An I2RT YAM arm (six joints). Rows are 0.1 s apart.
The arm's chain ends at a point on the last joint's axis. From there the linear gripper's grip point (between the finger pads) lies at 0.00 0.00 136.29 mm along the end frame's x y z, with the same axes.
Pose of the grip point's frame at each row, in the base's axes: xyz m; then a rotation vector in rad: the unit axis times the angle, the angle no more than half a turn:
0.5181, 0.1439, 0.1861, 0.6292, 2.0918, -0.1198
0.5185, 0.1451, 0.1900, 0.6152, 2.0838, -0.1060
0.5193, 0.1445, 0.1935, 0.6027, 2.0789, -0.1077
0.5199, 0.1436, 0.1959, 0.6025, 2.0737, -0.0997
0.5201, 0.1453, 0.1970, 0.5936, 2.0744, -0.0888
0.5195, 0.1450, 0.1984, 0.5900, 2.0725, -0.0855
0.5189, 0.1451, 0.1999, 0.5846, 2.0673, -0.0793
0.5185, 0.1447, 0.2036, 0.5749, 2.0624, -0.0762
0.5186, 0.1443, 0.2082, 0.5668, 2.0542, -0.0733
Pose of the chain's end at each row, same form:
0.4152, 0.1871, 0.2643, 0.6292, 2.0918, -0.1198
0.4140, 0.1868, 0.2670, 0.6152, 2.0838, -0.1060
0.4141, 0.1860, 0.2695, 0.6027, 2.0789, -0.1077
0.4141, 0.1845, 0.2714, 0.6025, 2.0737, -0.0997
0.4136, 0.1848, 0.2723, 0.5936, 2.0744, -0.0888
0.4127, 0.1841, 0.2734, 0.5900, 2.0725, -0.0855
0.4113, 0.1836, 0.2742, 0.5846, 2.0673, -0.0793
0.4102, 0.1827, 0.2771, 0.5749, 2.0624, -0.0762
0.4094, 0.1819, 0.2805, 0.5668, 2.0542, -0.0733

